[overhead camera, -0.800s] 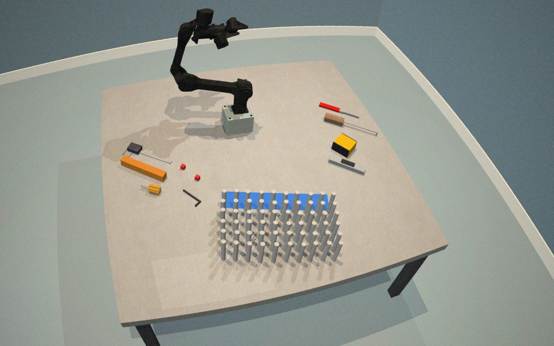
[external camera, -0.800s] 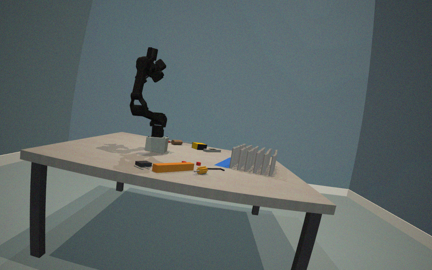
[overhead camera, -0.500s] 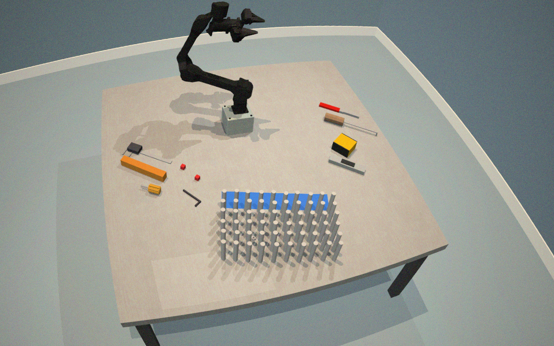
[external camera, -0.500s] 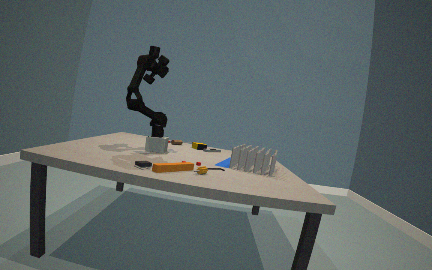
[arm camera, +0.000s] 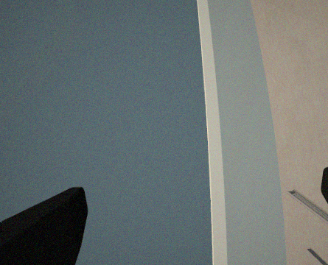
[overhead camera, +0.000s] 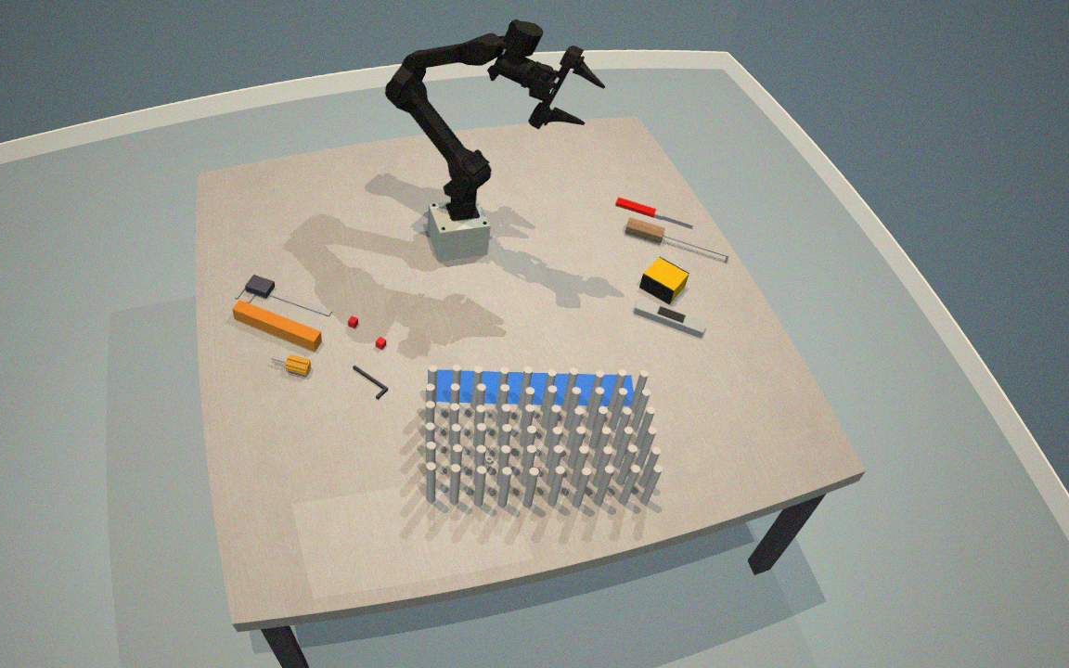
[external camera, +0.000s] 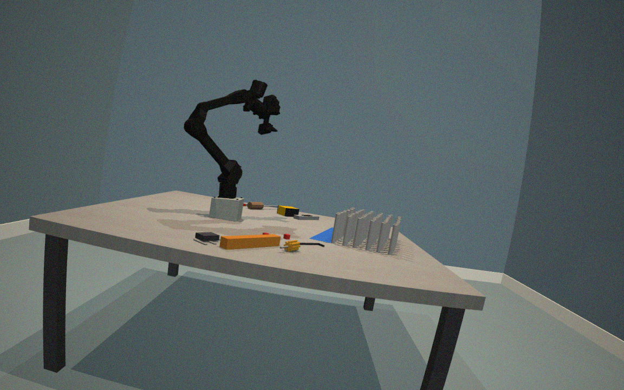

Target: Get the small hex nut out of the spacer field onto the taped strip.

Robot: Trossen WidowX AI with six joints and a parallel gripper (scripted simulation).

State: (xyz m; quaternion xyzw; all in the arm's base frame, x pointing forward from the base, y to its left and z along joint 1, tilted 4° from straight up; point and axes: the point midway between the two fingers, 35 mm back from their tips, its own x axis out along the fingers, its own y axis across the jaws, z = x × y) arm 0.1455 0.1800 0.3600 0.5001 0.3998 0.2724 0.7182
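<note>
The red-handled tool is 140 mm behind my gripper tip, 290 mm to the left of it and 440 mm below it. From my gripper tip the other things lie so: blue taped strip (320 mm ahead, 180 mm to the right, 440 mm below); then black hex key (250 mm ahead, 480 mm to the right, 440 mm below); then grey bar (200 mm ahead, 170 mm to the left, 430 mm below).
</note>
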